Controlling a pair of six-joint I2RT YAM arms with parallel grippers.
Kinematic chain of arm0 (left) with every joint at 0, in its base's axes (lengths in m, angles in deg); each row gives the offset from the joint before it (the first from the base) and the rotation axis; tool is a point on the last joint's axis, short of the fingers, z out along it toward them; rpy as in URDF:
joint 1: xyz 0 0 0.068 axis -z
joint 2: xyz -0.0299 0.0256 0.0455 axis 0.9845 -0.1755 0
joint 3: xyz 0.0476 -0.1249 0.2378 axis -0.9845 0.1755 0
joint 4: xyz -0.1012 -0.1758 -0.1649 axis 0.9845 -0.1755 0
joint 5: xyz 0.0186 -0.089 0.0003 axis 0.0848 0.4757 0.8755
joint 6: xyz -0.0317 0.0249 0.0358 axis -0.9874 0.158 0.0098
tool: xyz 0 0 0 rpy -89.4 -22.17 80.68
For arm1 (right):
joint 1: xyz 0 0 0.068 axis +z
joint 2: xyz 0.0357 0.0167 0.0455 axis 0.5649 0.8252 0
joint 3: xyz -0.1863 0.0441 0.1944 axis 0.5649 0.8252 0
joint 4: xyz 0.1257 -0.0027 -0.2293 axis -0.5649 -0.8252 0
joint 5: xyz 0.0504 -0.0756 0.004 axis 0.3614 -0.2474 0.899
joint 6: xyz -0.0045 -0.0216 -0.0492 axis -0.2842 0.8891 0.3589
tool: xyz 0 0 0 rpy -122.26 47.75 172.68
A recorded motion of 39 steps. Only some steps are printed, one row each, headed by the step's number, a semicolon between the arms.
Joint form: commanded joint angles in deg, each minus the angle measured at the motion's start. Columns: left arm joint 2, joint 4, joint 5, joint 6, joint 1, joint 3; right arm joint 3, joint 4, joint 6, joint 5, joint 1, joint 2.
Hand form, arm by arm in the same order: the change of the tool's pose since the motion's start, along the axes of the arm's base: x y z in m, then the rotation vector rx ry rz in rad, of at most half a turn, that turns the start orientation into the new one. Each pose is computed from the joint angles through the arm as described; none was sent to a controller.
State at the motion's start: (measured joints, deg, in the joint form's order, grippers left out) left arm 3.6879 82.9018 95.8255 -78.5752 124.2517 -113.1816; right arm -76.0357 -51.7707 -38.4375 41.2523 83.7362 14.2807
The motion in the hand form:
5: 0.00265 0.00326 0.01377 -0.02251 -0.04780 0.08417; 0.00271 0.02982 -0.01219 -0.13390 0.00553 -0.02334
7: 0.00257 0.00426 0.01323 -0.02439 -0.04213 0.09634; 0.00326 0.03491 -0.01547 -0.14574 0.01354 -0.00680
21: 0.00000 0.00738 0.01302 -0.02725 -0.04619 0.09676; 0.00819 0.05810 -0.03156 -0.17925 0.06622 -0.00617
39: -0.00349 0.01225 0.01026 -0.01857 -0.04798 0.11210; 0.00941 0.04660 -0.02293 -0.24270 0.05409 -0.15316
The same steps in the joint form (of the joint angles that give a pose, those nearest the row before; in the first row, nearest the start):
5: 1.47 -0.05 -4.58 0.37 -0.33 -1.41; -3.91 -3.00 2.36 -6.98 4.49 7.25
7: 1.67 -0.21 -5.15 -0.02 -0.41 -1.25; -4.32 -2.97 2.50 -6.55 4.96 8.53
21: 2.91 -0.48 -5.05 0.05 -0.54 -0.55; -6.33 -2.00 0.34 -7.90 6.92 14.83
39: 4.61 -1.27 -5.82 0.36 -0.71 0.64; -7.80 -7.99 -0.29 -16.33 6.49 12.85

